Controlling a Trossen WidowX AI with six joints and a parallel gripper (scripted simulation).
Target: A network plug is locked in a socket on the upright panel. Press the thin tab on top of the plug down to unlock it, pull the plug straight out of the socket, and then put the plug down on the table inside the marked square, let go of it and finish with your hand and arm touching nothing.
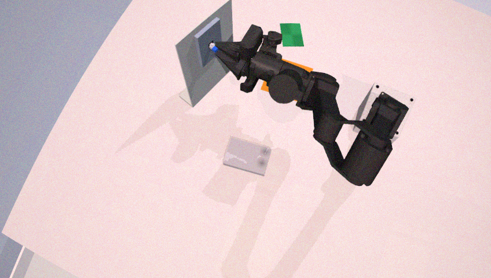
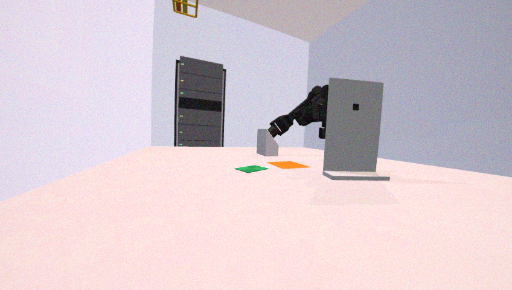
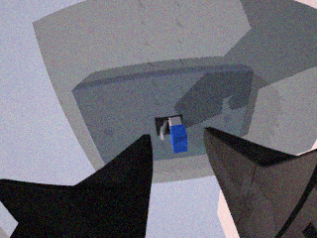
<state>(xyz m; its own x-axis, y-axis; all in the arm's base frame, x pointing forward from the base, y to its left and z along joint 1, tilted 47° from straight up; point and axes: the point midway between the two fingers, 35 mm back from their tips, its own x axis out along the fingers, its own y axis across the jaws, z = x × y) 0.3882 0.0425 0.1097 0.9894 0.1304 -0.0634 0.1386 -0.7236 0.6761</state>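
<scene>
Now: the network plug 1 cm ahead of my gripper tip. Round my gripper tip: upright grey panel: 7 cm below, 3 cm ahead, 1 cm to the right; orange marked square: 20 cm below, 14 cm behind, 12 cm to the right; flat grey plate: 19 cm below, 15 cm behind, 13 cm to the left.
</scene>
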